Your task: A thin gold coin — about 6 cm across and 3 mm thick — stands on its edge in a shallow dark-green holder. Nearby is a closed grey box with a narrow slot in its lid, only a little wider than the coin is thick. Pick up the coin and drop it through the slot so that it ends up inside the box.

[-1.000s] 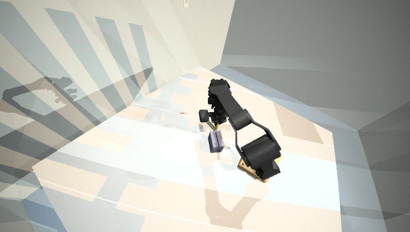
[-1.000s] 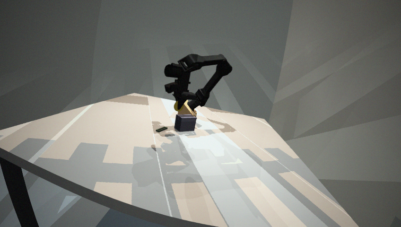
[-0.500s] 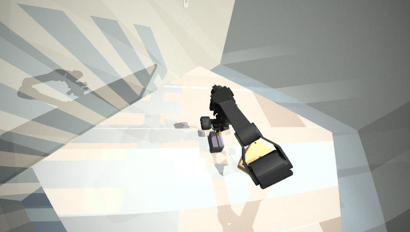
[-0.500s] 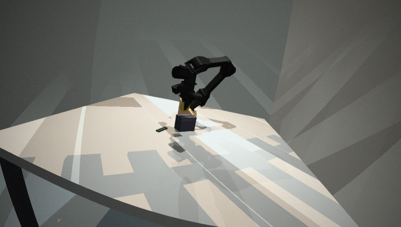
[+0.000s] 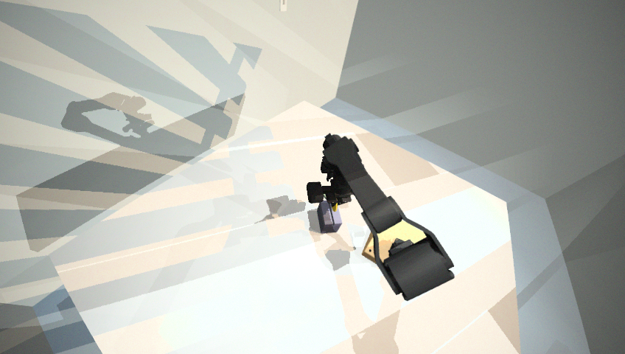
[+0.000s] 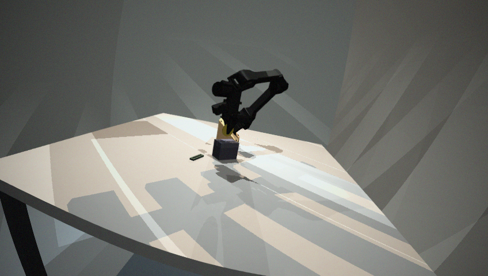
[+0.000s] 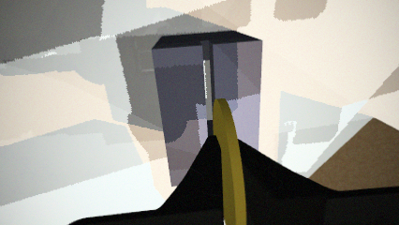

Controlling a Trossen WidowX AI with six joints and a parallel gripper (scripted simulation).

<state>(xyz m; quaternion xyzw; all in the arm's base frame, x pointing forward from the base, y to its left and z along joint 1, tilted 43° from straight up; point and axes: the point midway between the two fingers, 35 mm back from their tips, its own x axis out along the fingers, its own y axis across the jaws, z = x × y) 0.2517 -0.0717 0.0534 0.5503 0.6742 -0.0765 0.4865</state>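
The gold coin lies 20 mm above my gripper tip.
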